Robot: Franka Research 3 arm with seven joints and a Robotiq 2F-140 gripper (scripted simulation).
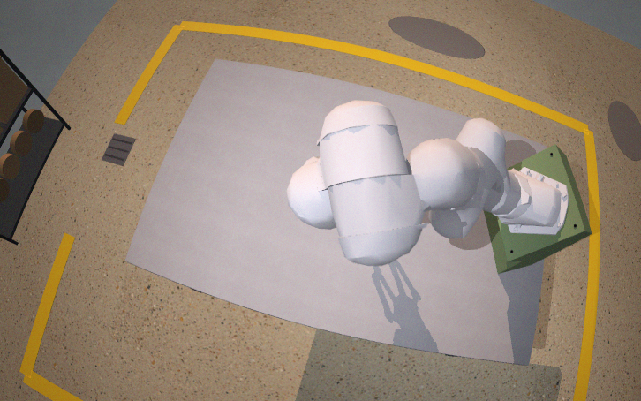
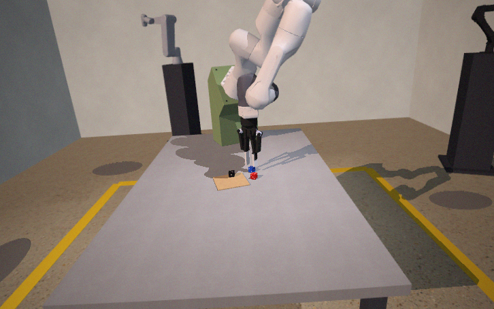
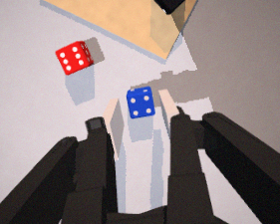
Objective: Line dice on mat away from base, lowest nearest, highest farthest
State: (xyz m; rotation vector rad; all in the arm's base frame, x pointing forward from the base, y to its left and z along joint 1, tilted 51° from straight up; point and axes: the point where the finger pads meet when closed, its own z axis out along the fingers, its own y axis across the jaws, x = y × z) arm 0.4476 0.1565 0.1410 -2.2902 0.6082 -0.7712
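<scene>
My gripper is now 50 mm above the blue die. Round my hand: red die 70 mm ahead, 40 mm to the left, 50 mm below; tan mat 120 mm ahead, 60 mm to the right, 60 mm below; black die 80 mm ahead, 70 mm to the right, 50 mm below.
</scene>
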